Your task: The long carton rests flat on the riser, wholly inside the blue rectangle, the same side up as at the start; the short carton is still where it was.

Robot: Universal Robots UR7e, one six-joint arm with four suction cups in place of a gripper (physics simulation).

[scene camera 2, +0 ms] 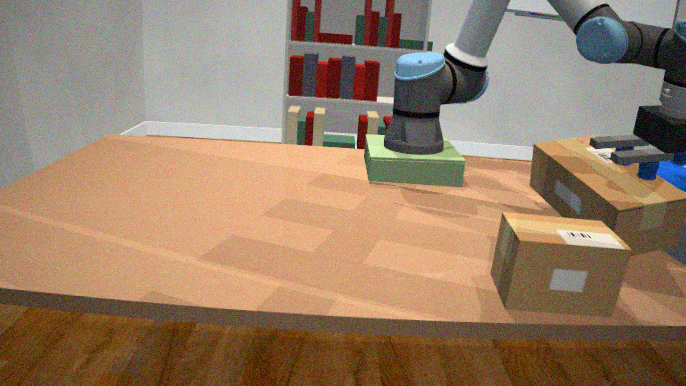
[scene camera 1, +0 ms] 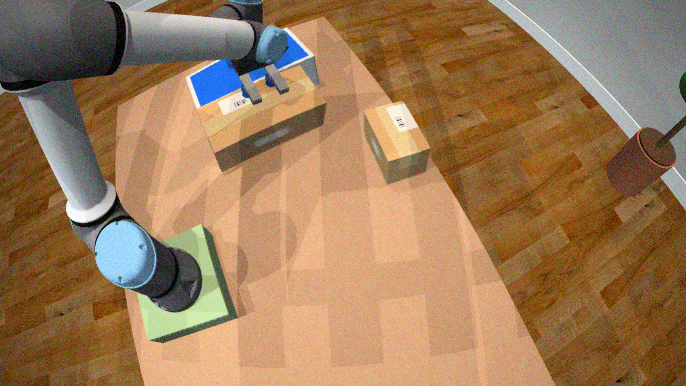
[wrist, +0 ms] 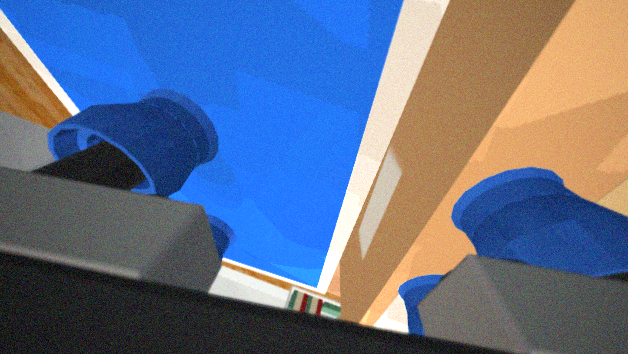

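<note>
The long carton is level, label side up, and hangs from my gripper. Two blue cups press on its top near one long edge; the other two reach out over the blue rectangle. The carton is beside the rectangle's near long edge in the wrist view. In scene camera 1 it hides the near wall of the grey riser. Its underside is hidden, so its exact height is unclear. The short carton stands apart on the table, label up.
The arm's base stands on a green block on the wooden table. The short carton is near the table's edge. A bookshelf stands behind the table, and a potted plant stands on the floor.
</note>
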